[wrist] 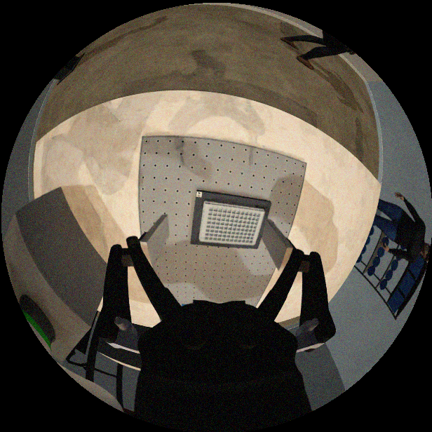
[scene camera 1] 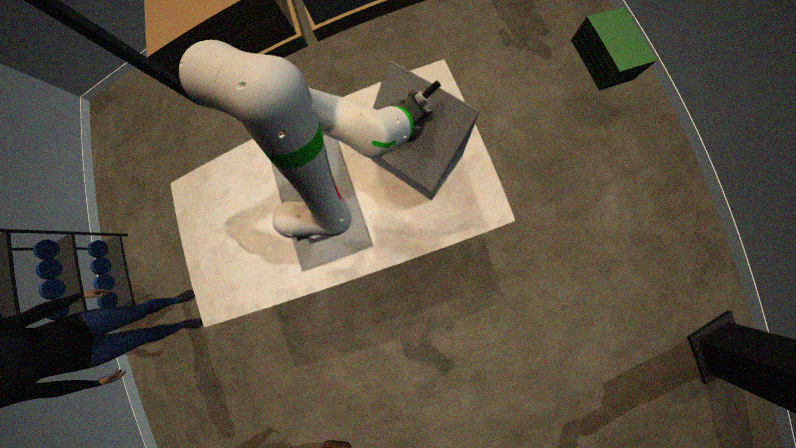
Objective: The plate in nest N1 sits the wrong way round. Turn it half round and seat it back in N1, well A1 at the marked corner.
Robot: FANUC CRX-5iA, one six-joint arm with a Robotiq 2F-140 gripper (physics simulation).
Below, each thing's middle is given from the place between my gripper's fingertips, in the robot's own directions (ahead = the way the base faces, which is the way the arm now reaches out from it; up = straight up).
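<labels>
Well plate (wrist: 220, 222) seen 100 mm below my hand, 50 mm ahead of it and 50 mm to the right of it.
</labels>
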